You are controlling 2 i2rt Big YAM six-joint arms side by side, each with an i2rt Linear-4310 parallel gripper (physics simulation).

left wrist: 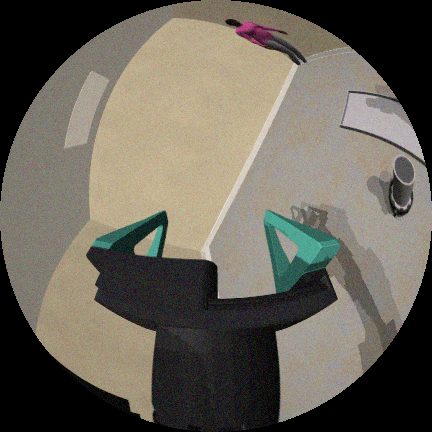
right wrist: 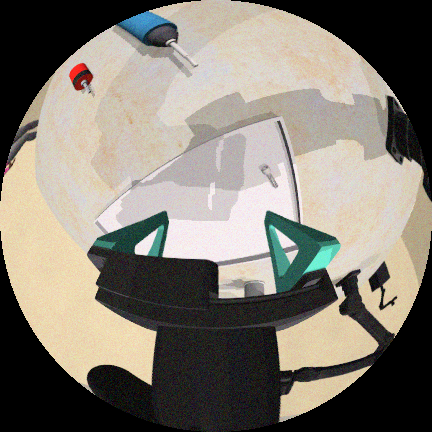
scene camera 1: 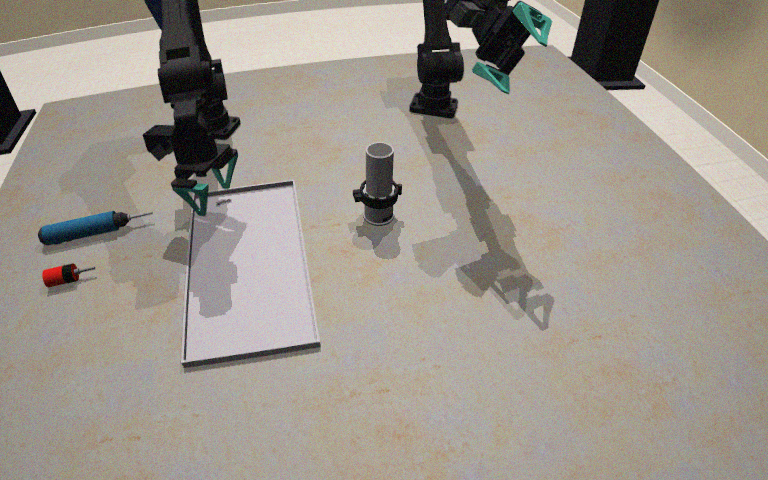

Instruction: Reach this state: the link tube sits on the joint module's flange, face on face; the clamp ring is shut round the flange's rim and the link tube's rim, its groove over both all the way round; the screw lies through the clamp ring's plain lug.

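Frame: origin at the left arm's base, x back, y right, z up, level; millimetres.
Seen in the pictures: left gripper, fingertip midpoint: [left wrist: 215, 215] [scene camera 1: 524, 69]; right gripper, fingertip midpoint: [right wrist: 216, 215] [scene camera 1: 214, 201]; left arm's base at its link origin: [right wrist: 347, 276] [scene camera 1: 433, 107]; right arm's base at its link origin: [scene camera 1: 213, 128].
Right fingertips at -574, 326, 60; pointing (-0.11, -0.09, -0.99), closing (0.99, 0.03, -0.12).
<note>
Offsets run from my right fingertips to a thing's middle, as dx, dy, dz. "pt": to the spot under its first point.
The grey link tube {+113, -300, +47} [scene camera 1: 379, 169] [left wrist: 403, 171] [right wrist: 254, 289] stands upright on the joint module {+113, -300, -28} [scene camera 1: 377, 213]. The black clamp ring {pt +79, -309, +12} [scene camera 1: 379, 199] [left wrist: 400, 206] is round the place where they meet; whether its groove covers both rims cannot be told. The small grey screw {+58, +22, -52} [scene camera 1: 223, 202] [right wrist: 269, 176] lies in the tray {-80, -99, -52} [scene camera 1: 252, 356] [right wrist: 291, 165] near its back edge. My right gripper [scene camera 1: 216, 199] [right wrist: 216, 215] is open and empty, above the tray's back left corner, near the screw. My left gripper [scene camera 1: 519, 62] [left wrist: 215, 215] is open and empty, raised high at the back right, well away from the tube.
A blue screwdriver-like tool {-93, +244, -40} [scene camera 1: 79, 227] [right wrist: 150, 29] and a short red tool {-218, +211, -43} [scene camera 1: 59, 275] [right wrist: 81, 75] lie left of the tray in the scene view. The left arm's base [scene camera 1: 433, 105] stands at the table's back. A person in pink [left wrist: 257, 35] shows beyond the table in the left wrist view.
</note>
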